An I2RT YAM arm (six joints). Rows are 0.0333 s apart.
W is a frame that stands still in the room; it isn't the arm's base.
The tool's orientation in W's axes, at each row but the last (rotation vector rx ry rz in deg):
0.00, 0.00, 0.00
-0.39, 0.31, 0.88
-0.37, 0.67, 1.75
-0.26, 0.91, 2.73
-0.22, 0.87, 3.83
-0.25, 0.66, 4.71
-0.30, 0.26, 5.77
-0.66, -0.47, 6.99
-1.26, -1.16, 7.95
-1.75, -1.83, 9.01
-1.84, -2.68, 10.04
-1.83, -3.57, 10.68
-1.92, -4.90, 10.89
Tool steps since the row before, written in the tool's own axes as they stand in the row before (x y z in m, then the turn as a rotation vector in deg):
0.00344, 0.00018, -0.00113, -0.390, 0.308, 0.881
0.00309, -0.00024, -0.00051, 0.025, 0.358, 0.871
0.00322, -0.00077, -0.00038, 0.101, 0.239, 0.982
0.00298, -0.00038, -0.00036, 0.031, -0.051, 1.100
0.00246, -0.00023, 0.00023, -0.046, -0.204, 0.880
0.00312, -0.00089, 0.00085, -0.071, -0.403, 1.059
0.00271, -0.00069, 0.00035, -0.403, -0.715, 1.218
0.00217, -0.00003, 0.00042, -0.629, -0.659, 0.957
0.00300, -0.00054, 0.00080, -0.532, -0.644, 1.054
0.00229, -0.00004, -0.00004, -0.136, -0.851, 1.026
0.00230, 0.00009, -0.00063, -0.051, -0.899, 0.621
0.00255, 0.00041, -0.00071, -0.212, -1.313, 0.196
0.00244, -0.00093, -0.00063, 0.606, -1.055, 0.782
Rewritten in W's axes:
0.00344, 0.00018, -0.00113, -0.390, 0.308, 0.881
0.00309, -0.00020, -0.00053, 0.024, 0.364, 0.868
0.00324, -0.00067, -0.00041, 0.105, 0.248, 0.979
0.00299, -0.00024, -0.00041, 0.051, -0.044, 1.100
0.00247, -0.00006, 0.00019, -0.019, -0.203, 0.881
0.00319, -0.00063, 0.00082, -0.026, -0.402, 1.061
0.00277, -0.00041, 0.00034, -0.324, -0.745, 1.223
0.00215, 0.00024, 0.00044, -0.553, -0.720, 0.960
0.00303, -0.00010, 0.00087, -0.461, -0.690, 1.059
0.00227, 0.00032, 0.00003, -0.037, -0.833, 1.049
0.00228, 0.00047, -0.00053, 0.075, -0.876, 0.650
0.00247, 0.00086, -0.00057, 0.021, -1.324, 0.232
0.00262, -0.00046, -0.00039, 0.722, -0.901, 0.872

